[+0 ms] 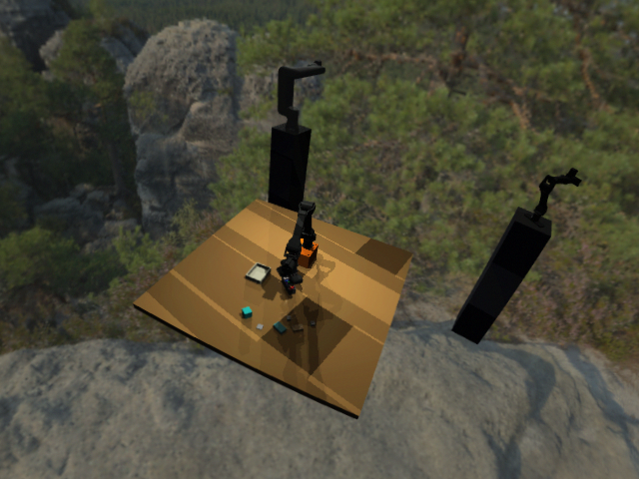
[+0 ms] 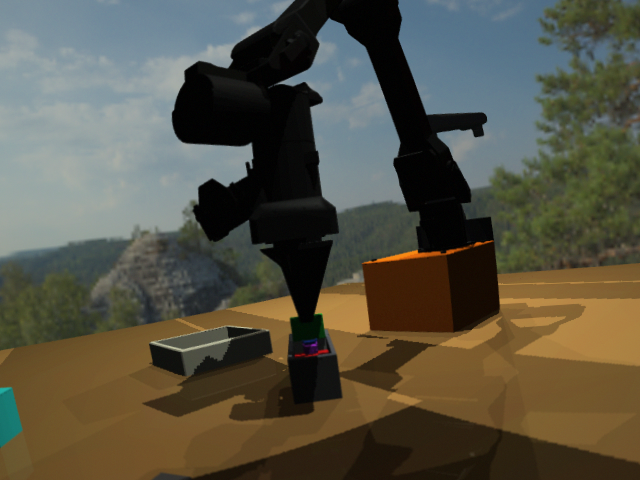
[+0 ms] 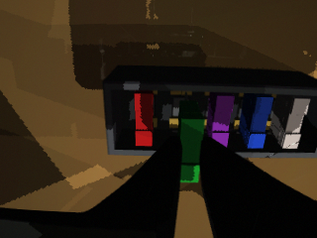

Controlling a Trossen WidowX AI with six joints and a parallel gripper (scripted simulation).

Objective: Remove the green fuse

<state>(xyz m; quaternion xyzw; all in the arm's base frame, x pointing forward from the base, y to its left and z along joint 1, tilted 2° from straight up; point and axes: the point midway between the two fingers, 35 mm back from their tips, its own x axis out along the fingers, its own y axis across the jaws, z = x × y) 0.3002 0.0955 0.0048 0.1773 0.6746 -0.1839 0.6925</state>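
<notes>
My gripper tip is 10 mm past the purple fuse, 20 mm to the left of it and 40 mm above it. The rest, counted from my gripper tip: green fuse: 10 mm below; blue fuse: 20 mm behind, 30 mm to the right, 40 mm below; red fuse: 10 mm ahead, 20 mm to the left, 40 mm below.
</notes>
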